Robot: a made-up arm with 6 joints.
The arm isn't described. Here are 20 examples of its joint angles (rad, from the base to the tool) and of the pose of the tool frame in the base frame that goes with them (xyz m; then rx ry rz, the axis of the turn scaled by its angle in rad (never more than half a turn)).
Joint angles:
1: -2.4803 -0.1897 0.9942 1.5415 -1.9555 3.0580
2: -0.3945 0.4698 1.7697 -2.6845 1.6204 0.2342
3: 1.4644 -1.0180 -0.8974 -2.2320 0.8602 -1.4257
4: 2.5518 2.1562 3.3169 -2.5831 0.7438 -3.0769
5: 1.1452 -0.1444 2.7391 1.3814 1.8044 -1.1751
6: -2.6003 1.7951 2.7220 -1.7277 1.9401 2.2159
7: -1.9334 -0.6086 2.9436 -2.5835 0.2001 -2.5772
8: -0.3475 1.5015 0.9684 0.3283 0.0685 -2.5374
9: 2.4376 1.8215 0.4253 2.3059 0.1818 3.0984
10: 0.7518 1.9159 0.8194 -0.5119 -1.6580 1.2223
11: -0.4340 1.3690 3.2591 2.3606 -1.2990 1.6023
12: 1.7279 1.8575 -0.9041 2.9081 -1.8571 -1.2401
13: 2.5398 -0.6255 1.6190 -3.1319 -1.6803 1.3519
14: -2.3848 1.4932 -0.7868 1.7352 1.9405 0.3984
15: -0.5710 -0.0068 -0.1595 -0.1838 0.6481 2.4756
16: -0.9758 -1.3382 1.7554 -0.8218 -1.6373 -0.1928
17: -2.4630 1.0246 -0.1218 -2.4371 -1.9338 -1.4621
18: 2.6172 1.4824 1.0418 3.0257 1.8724 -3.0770
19: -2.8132 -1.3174 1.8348 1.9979 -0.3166 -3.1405
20: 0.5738 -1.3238 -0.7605 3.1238 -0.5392 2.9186
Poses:
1: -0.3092 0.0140 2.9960 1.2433 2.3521 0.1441
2: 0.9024 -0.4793 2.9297 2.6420 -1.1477 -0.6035
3: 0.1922 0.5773 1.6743 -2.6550 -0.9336 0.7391
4: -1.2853 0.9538 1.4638 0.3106 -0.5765 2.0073
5: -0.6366 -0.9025 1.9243 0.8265 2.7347 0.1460
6: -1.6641 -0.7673 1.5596 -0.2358 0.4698 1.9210
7: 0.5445 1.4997 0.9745 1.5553 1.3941 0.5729
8: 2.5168 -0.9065 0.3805 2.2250 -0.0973 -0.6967
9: -1.3594 1.1162 -0.8117 -1.1976 1.3541 1.2683
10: 1.2814 1.3429 -0.5878 -0.5622 2.1911 2.0317
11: 0.4584 -0.3746 2.0827 -0.3360 1.8428 -2.2488
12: -0.0185 0.4246 -0.3315 -2.2537 -1.1413 1.6389
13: 1.2216 -0.8415 2.3265 -1.0115 0.9999 0.0243
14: -0.4276 -0.6783 -0.0801 0.1554 -0.5176 -0.8508
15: 1.3554 -0.8991 2.0616 -2.2752 0.5413 -0.9080
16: -0.9955 1.7537 1.0282 -1.0022 -0.8857 -0.0739
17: -1.4701 -1.3541 0.5298 -1.9658 1.2889 -1.5788
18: -2.0601 1.1639 0.4476 -2.6762 0.8156 1.2470
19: 2.0812 0.7741 0.8044 -1.9435 -0.5239 0.5368
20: 0.1169 0.0732 2.0950 0.5302 -1.0099 0.6346
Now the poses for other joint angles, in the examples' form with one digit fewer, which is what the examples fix.
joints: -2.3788 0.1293 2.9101 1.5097 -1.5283 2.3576
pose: 0.437 0.716 2.116 -0.490 -1.313 1.967
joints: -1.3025 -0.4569 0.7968 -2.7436 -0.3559 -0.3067
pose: 0.000 0.109 3.208 1.385 -0.985 1.269
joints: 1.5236 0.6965 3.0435 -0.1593 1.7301 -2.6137
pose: 0.026 -0.173 2.160 0.342 0.960 -1.087
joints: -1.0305 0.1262 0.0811 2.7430 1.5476 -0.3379
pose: 0.878 -1.300 1.881 -1.345 0.720 1.156
